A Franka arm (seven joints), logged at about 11 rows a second.
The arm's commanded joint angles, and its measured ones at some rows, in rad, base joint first. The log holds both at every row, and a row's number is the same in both.
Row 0, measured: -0.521 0.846 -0.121 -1.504 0.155 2.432 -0.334
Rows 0 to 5, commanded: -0.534 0.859 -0.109 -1.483 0.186 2.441 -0.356; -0.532 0.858 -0.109 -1.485 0.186 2.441 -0.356; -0.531 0.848 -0.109 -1.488 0.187 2.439 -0.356; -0.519 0.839 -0.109 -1.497 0.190 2.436 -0.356; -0.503 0.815 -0.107 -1.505 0.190 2.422 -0.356; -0.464 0.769 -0.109 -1.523 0.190 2.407 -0.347
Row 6, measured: -0.508 0.836 -0.106 -1.493 0.156 2.431 -0.334
